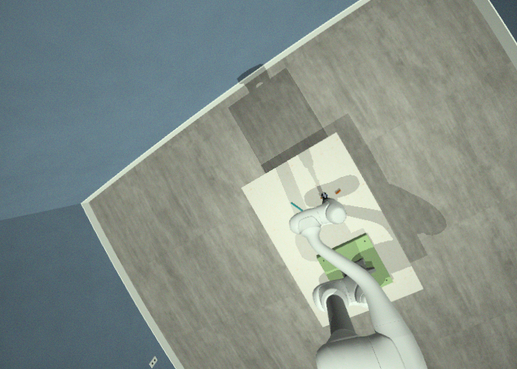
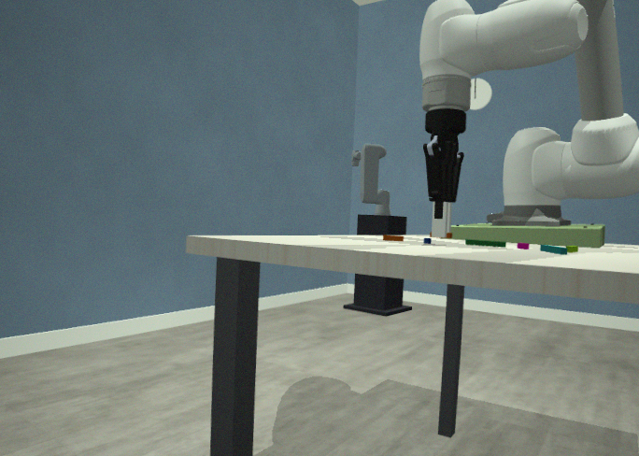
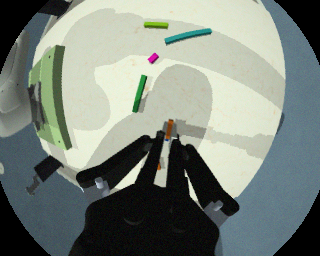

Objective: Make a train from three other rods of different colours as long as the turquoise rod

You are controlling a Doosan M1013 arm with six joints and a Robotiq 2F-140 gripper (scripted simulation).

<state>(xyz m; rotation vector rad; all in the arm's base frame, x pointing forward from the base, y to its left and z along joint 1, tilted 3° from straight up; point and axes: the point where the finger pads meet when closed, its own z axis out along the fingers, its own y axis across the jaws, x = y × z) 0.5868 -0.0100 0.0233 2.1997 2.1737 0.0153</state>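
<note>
Now: hand 30 mm to the left of the small blue rod and 40 mm above it. Round my hand: green rod (70 mm behind, 60 mm to the left, 40 mm below); magenta rod (60 mm behind, 140 mm to the left, 40 mm below); turquoise rod (200 mm to the left, 40 mm below).
</note>
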